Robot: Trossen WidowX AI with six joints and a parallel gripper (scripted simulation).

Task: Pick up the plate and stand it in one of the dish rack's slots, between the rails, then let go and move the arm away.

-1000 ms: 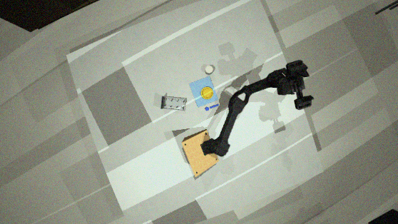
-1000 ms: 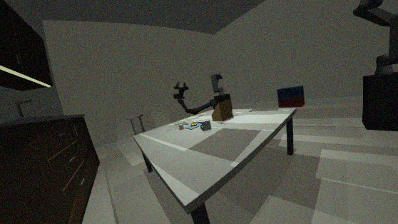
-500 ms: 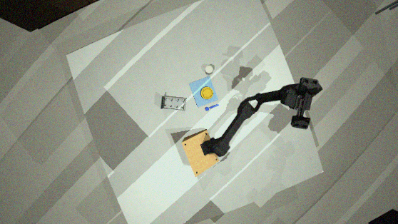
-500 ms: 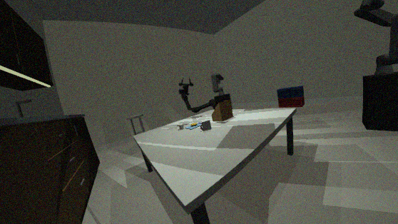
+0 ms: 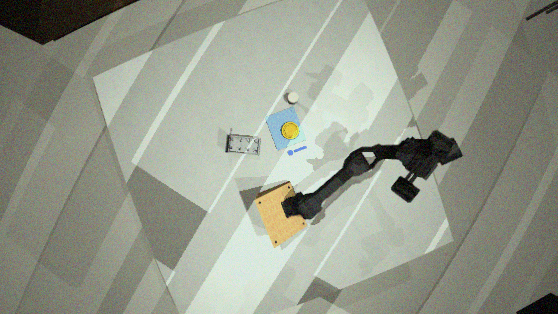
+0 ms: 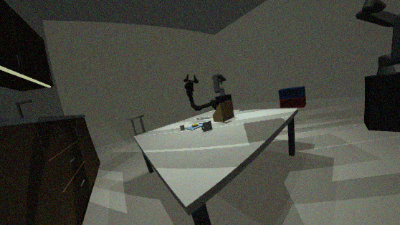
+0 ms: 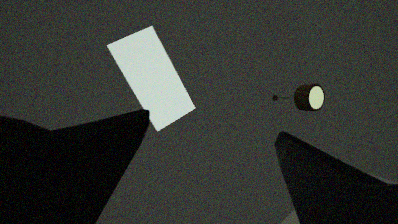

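The yellow plate lies 57 cm below my gripper tip, 23 cm ahead of it and 20 cm to the left of it. Also, from my gripper tip: white cup 56 cm below, 35 cm ahead, 14 cm to the left; then dish rack 56 cm below, 40 cm to the left, 24 cm ahead; then blue mat 58 cm below, 25 cm ahead, 21 cm to the left.
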